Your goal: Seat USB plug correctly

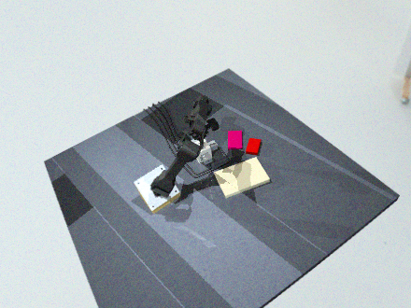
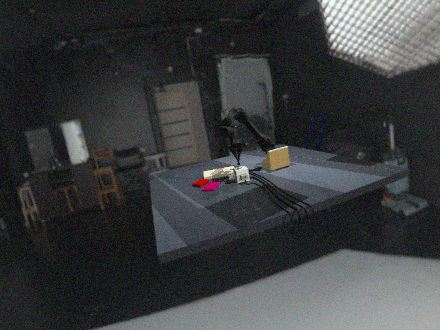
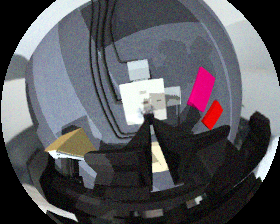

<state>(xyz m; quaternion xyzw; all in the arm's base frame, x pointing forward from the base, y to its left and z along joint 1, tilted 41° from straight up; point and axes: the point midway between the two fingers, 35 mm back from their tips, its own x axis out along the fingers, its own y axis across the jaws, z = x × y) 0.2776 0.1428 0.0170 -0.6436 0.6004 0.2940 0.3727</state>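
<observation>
My gripper tip is 20 mm above the dark USB plug. The rest, counted from my gripper tip: red block (240 mm ahead, 100 mm to the right, 110 mm below); then pink block (190 mm ahead, 120 mm below); then cream slab (80 mm ahead, 220 mm to the right, 110 mm below).
</observation>
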